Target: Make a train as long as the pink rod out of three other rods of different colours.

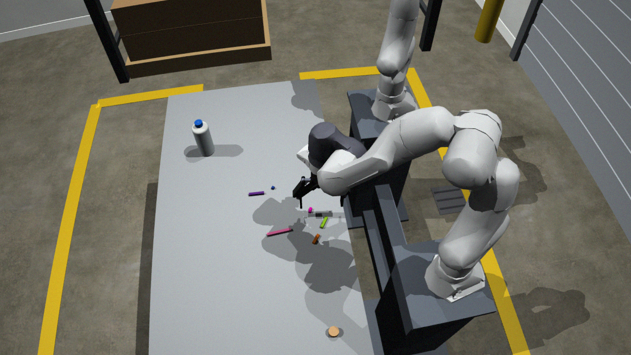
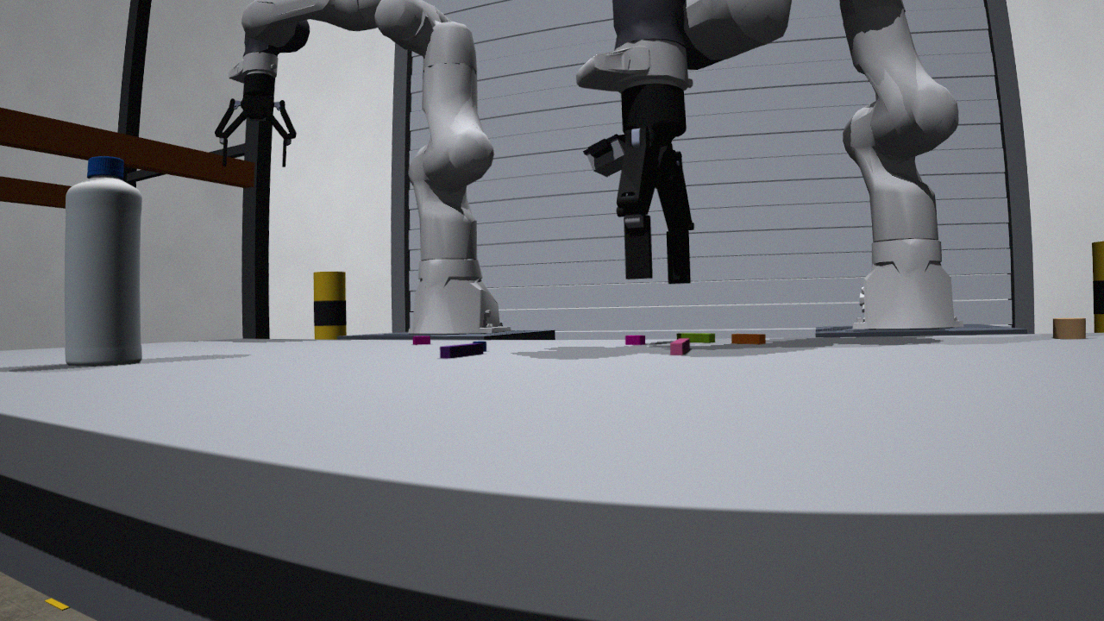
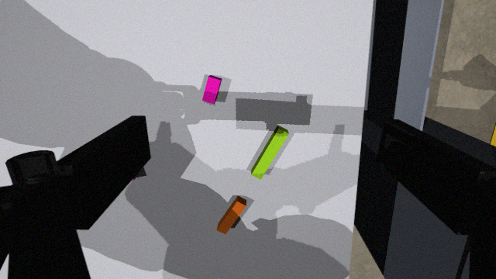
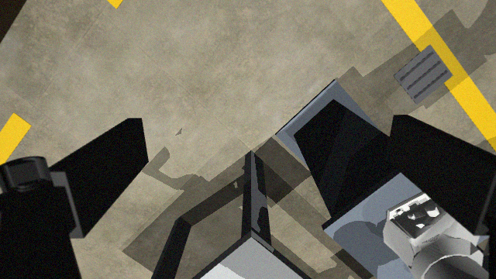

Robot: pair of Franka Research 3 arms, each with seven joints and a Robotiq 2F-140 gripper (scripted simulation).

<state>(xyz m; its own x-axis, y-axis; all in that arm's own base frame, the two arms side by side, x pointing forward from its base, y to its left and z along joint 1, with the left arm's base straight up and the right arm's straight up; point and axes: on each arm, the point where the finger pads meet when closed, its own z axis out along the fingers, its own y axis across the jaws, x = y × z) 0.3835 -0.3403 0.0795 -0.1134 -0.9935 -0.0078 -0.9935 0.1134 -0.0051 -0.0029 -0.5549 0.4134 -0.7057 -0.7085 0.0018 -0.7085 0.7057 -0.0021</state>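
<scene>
Now: the lime rod 10 mm behind my left hand, 40 mm to the left of it and 70 mm below it. Also, from my left hand: orange rod 40 mm ahead, 100 mm to the left, 70 mm below; then blue rod 170 mm ahead, 150 mm to the right, 70 mm below; then pink rod 170 mm ahead, 50 mm to the left, 70 mm below.
</scene>
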